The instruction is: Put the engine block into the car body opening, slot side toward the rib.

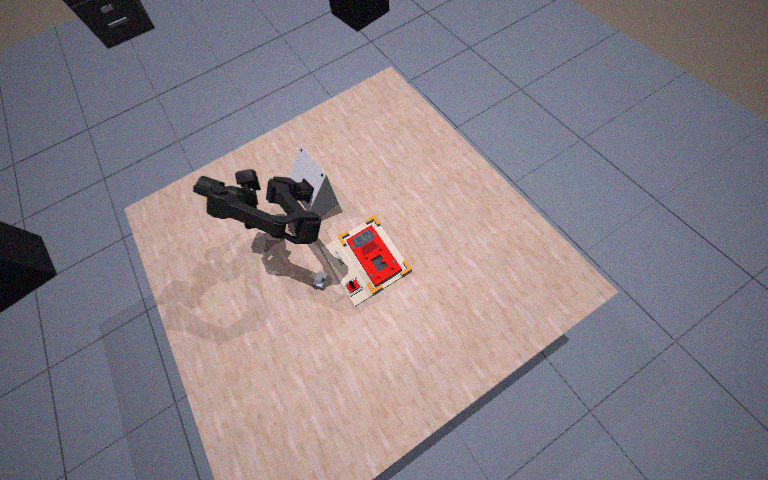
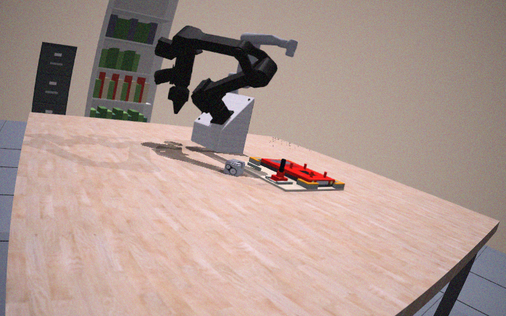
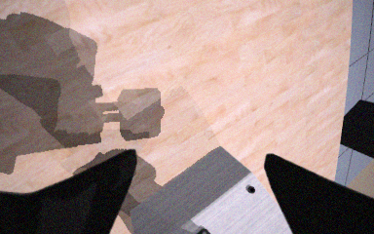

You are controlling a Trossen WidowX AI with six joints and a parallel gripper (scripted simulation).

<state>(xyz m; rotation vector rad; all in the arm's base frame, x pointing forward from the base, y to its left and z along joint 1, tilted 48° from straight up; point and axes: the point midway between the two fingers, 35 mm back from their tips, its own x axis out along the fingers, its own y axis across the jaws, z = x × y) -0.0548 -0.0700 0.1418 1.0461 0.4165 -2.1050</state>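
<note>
My gripper tip is now 34 cm short of the engine block, 1 cm to the left of it and 10 cm above it.
</note>
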